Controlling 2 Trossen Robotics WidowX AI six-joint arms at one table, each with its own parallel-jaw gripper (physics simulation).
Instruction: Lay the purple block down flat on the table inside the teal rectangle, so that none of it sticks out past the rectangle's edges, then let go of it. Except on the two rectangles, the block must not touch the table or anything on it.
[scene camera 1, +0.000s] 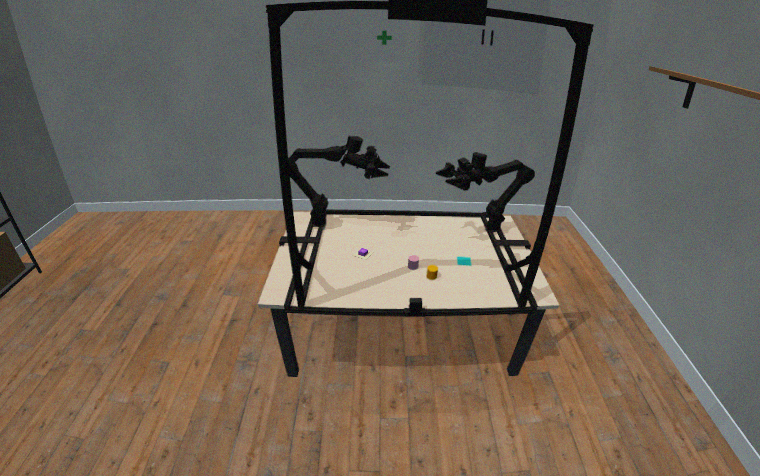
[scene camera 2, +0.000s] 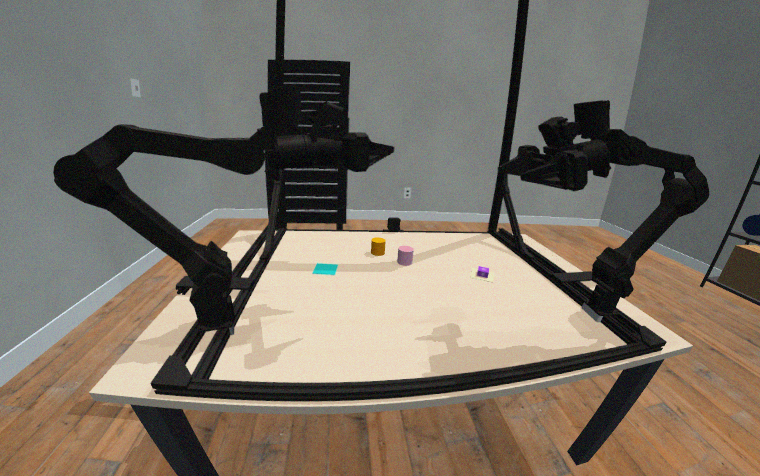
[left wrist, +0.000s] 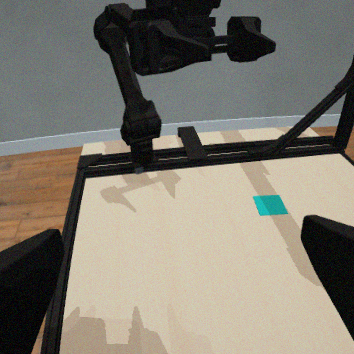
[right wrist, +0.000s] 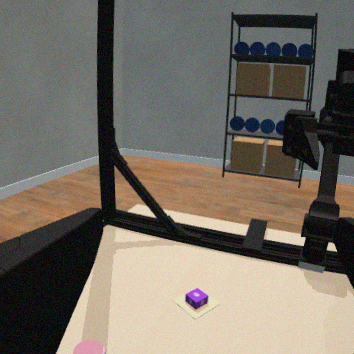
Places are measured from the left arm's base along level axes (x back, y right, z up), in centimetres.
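Pixels of known places: left gripper, fingertip midpoint: (scene camera 1: 389, 171) (scene camera 2: 508, 173) (left wrist: 183, 235); right gripper, fingertip midpoint: (scene camera 1: 440, 177) (scene camera 2: 382, 147) (left wrist: 243, 48) (right wrist: 222, 225); left arm's base, link origin: (scene camera 1: 318, 223) (scene camera 2: 600, 308) (right wrist: 312, 257); right arm's base, link origin: (scene camera 1: 493, 228) (scene camera 2: 216, 320) (left wrist: 142, 158).
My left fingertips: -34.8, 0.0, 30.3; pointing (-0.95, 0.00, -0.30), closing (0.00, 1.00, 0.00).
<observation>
Ahead of a thing's pixels: the offset from my left fingertips to its middle, as dx, dy, dz. "*": to the spot under its first point.
The purple block @(+9.2, +20.9, -31.2) (scene camera 1: 362, 251) (scene camera 2: 482, 271) (right wrist: 197, 298) rests on a small pale yellow rectangle @(* +10.6, +18.7, -32.1) (scene camera 2: 489, 278) (right wrist: 212, 304), near the left of the table in scene camera 1. The teal rectangle @(* -36.3, +21.8, -32.1) (scene camera 1: 463, 261) (scene camera 2: 325, 269) (left wrist: 270, 205) lies flat toward the table's right side in scene camera 1, with no block on it. My left gripper (scene camera 1: 387, 169) (scene camera 2: 504, 171) is open and empty, high above the table. My right gripper (scene camera 1: 442, 177) (scene camera 2: 392, 149) is open and empty, also high up. Both are well apart from the block.
A pink cylinder @(-13.5, +27.9, -29.9) (scene camera 1: 413, 262) (scene camera 2: 404, 255) (right wrist: 89, 347) stands between the block and the teal rectangle. An orange cylinder @(-21.6, +34.1, -30.0) (scene camera 1: 431, 272) (scene camera 2: 378, 246) stands beside it. A black frame (scene camera 1: 364, 311) (scene camera 2: 358, 390) runs around the table, with tall posts and slanted braces.
</observation>
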